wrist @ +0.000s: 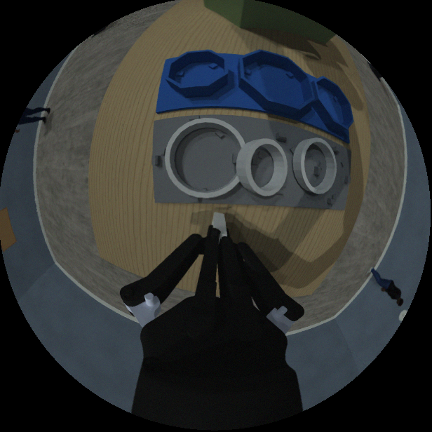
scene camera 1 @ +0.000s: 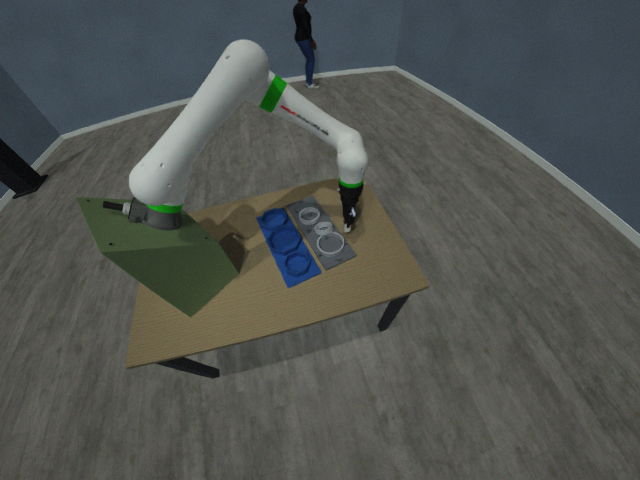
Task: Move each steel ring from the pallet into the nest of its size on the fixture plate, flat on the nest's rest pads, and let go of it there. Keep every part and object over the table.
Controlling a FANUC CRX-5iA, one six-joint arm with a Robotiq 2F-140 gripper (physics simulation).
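Places are measured from the arm's base along level axes (x left, y back, z up), in millimetres.
Pixels of known places: gripper, fingertip midpoint: [scene camera 1: 346,230]; arm's base, origin of the base link: [scene camera 1: 161,221].
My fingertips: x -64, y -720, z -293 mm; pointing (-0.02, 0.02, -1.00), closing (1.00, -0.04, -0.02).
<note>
Ahead of a thing's pixels: the offset from my fingertips to its top centre. "pt": to the spot under its first point. Level surfaces: height alone.
The large steel ring @(dx -36, dy +95, dz +1 mm) [scene camera 1: 330,254] [wrist: 169,158] lies on the grey pallet [scene camera 1: 341,258] [wrist: 162,194]. The smallest ring @(dx +55, dy +98, dz +25 mm) [scene camera 1: 324,234] [wrist: 244,167] is beside it and overlaps its edge in the wrist view; whether it rests on that edge or is tilted, I cannot tell. The medium ring @(pt dx +167, dy +185, dz -6 mm) [scene camera 1: 300,217] [wrist: 299,165] is at the pallet's far end. The blue fixture plate [scene camera 1: 292,280] [wrist: 166,104] lies alongside, its three octagonal nests empty. My gripper [scene camera 1: 347,228] [wrist: 217,220] is shut and empty, above the table beside the pallet's outer long edge, on the side away from the fixture plate.
The wooden table @(dz -43 mm) [scene camera 1: 258,310] [wrist: 125,165] carries both plates. The green robot base [scene camera 1: 170,263] [wrist: 280,15] stands beyond the fixture plate. Small raised blocks stand on the pallet around the rings. A person [scene camera 1: 305,31] stands on the floor by the wall, away from the table.
</note>
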